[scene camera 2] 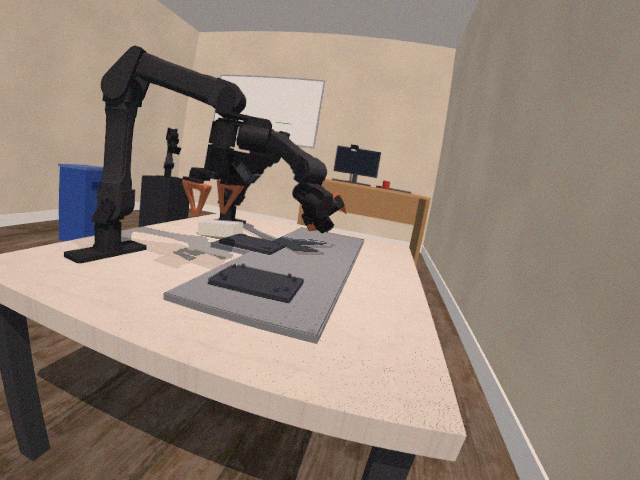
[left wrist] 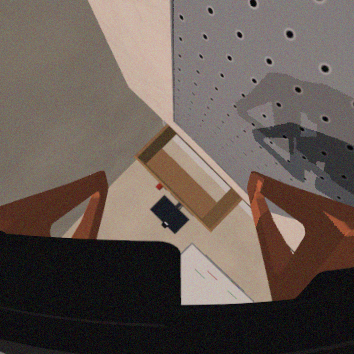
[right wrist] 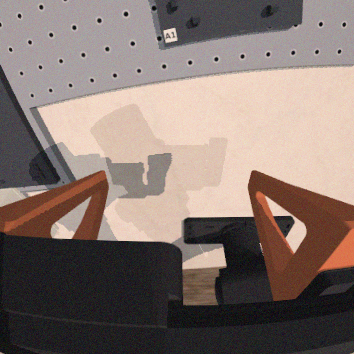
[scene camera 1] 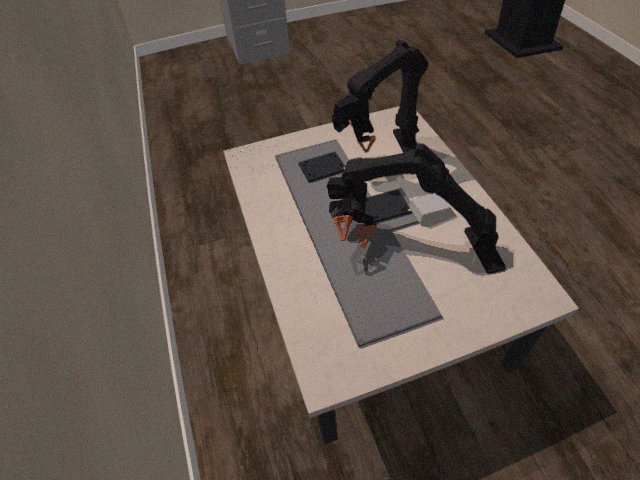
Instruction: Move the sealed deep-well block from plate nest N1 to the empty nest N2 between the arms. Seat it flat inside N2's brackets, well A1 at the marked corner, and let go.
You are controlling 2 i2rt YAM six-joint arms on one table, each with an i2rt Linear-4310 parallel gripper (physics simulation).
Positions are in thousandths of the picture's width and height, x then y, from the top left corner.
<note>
The left gripper (scene camera 1: 552, 509) is open, holding nothing. The right gripper (scene camera 2: 327, 447) is open, with nothing in its grasp. Also in view: a white block (scene camera 1: 665, 434) and a dark nest plate (scene camera 1: 612, 426).
The left gripper shows as well in the left wrist view (left wrist: 501, 504). The right gripper also shows in the right wrist view (right wrist: 501, 504). The dark nest plate is seen too in scene camera 2 (scene camera 2: 413, 514) and in the right wrist view (right wrist: 92, 470). The left wrist view misses the white block: it is out of frame.
</note>
